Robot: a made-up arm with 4 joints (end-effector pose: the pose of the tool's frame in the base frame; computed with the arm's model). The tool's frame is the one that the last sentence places. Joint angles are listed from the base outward.
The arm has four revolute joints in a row. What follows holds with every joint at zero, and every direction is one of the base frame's. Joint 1 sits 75.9 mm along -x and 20.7 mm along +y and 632.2 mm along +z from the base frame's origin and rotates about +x. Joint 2 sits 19.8 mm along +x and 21.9 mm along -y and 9.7 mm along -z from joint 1 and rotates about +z. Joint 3 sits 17.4 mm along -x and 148.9 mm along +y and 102.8 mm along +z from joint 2 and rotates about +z. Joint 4 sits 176.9 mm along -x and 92 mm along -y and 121.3 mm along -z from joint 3 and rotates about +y. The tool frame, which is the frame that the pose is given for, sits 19.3 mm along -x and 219.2 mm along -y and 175.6 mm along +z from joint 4; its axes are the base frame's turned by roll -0.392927, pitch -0.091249 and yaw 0.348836 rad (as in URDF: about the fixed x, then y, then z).
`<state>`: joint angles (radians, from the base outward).
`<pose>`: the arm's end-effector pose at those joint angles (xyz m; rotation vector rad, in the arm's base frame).
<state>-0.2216 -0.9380 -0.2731 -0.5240</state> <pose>-0.3367 0.2742 0.6921 -0.9849 -0.4112 -0.8960</pose>
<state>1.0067 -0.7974 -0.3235 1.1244</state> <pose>-0.2536 -0.0431 0.6529 1.2863 1.1094 -0.0554</pose>
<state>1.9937 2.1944 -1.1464 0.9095</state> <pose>0.0778 0.0663 0.2998 0.9824 -0.9404 1.3303</pose>
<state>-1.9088 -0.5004 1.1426 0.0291</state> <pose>0.0335 0.2420 0.8158 -2.0335 0.7875 0.9277</pose>
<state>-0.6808 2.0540 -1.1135 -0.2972</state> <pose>-0.0739 -0.2751 1.0443 -0.7552 -0.2016 1.3565</pose>
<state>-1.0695 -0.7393 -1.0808 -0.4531</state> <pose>-0.2033 0.3382 0.3051 -1.6552 -0.8774 -1.4340</pose>
